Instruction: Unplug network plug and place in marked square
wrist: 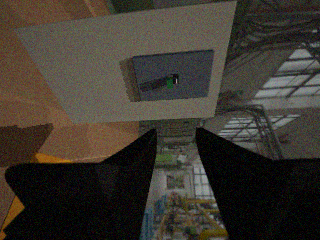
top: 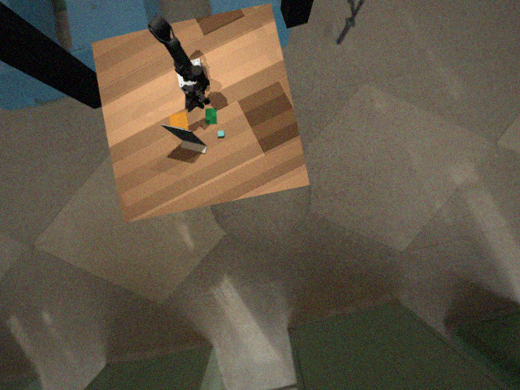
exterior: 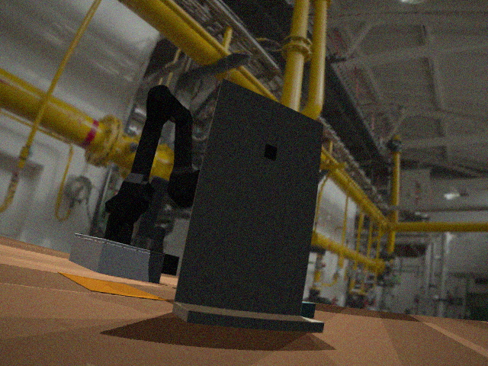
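The network plug is 10 cm ahead of my gripper tip and 6 cm to the right of it. The rest, counted from my gripper tip: orange marked square: 6 cm behind, 13 cm to the right, 21 cm below; teal cube: 11 cm ahead, 13 cm to the left, 20 cm below; upright panel: 12 cm ahead, 7 cm to the right, 8 cm below.
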